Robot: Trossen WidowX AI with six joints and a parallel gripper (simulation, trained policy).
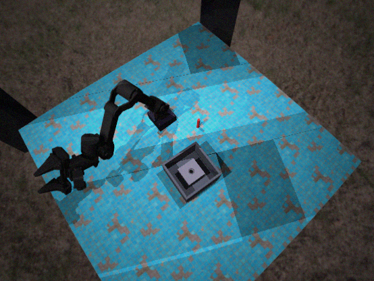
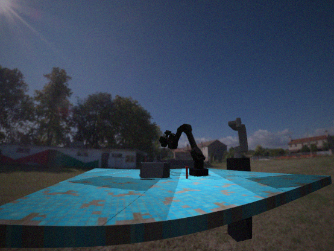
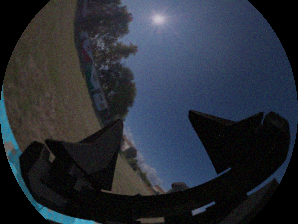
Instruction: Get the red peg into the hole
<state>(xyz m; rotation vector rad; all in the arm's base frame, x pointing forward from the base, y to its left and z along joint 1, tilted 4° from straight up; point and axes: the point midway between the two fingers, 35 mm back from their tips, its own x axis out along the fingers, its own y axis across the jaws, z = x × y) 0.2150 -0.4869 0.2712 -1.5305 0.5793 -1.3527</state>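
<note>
The red peg lies 8 cm behind my gripper tip, 64 cm to the left of it and 34 cm below it. From my gripper tip the other things lie so: grey box (12 cm ahead, 48 cm to the left, 35 cm below); then light plate (12 cm ahead, 48 cm to the left, 33 cm below).
</note>
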